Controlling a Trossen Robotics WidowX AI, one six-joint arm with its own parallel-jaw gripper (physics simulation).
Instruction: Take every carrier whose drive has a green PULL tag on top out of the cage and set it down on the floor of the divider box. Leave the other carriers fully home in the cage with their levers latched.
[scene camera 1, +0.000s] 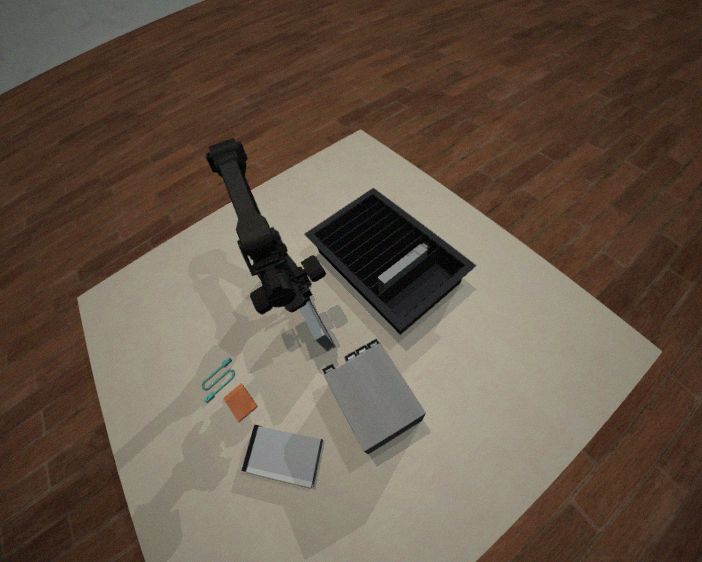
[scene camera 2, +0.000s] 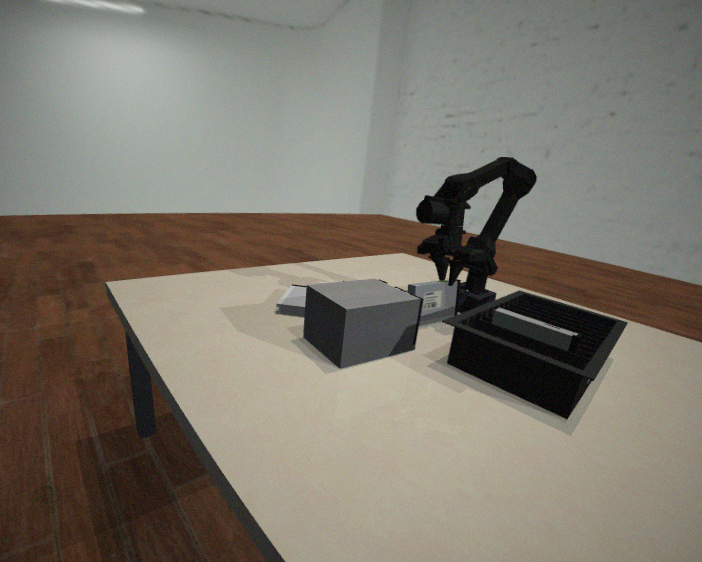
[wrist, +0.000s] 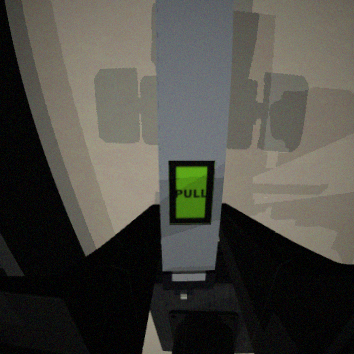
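Pixels of known places: gripper, fingertip midpoint: (scene camera 2: 446, 284) (wrist: 188, 211); arm's base, link origin: (scene camera 2: 474, 289) (wrist: 203, 330).
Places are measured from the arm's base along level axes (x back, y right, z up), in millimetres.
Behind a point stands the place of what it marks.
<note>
My gripper (scene camera 2: 447, 282) {x -159, y -2, z 35 mm} (wrist: 188, 211) {x -159, y -2, z 35 mm} is shut on a grey carrier (scene camera 1: 317, 327) {x -262, y 4, z 45 mm} (scene camera 2: 433, 298) {x -222, y -12, z 8 mm} (wrist: 195, 100) {x -210, y 6, z 44 mm} with a green PULL tag (wrist: 191, 192) {x -173, y 1, z 43 mm} on top. The carrier is upright and low over the table, its far end toward the cage; whether it touches the table is unclear. The grey cage (scene camera 1: 374, 398) {x -483, y -7, z 59 mm} (scene camera 2: 363, 327) {x -527, y -80, z 17 mm} shows several dark carrier fronts along its near edge, with a gap among them; their latching is too small to tell. Another carrier (scene camera 1: 403, 263) {x -249, y -275, z 50 mm} (scene camera 2: 535, 329) {x -260, y -288, z 38 mm} stands on edge in the black divider box (scene camera 1: 462, 266) {x -340, y -406, z 19 mm} (scene camera 2: 503, 368) {x -358, y -284, z -20 mm}; its tag does not show.
A light grey, flat slab with dark ends (scene camera 1: 285, 456) {x -454, y 231, z -34 mm} (scene camera 2: 291, 298) {x -488, y 232, z -34 mm} lies on the table beside the cage. A teal cable (scene camera 1: 225, 362) {x -146, y 265, z -52 mm} and an orange square (scene camera 1: 240, 402) {x -270, y 275, z -55 mm} lie left of the cage in scene camera 1. The divider box's raised rim stands beside the arm.
</note>
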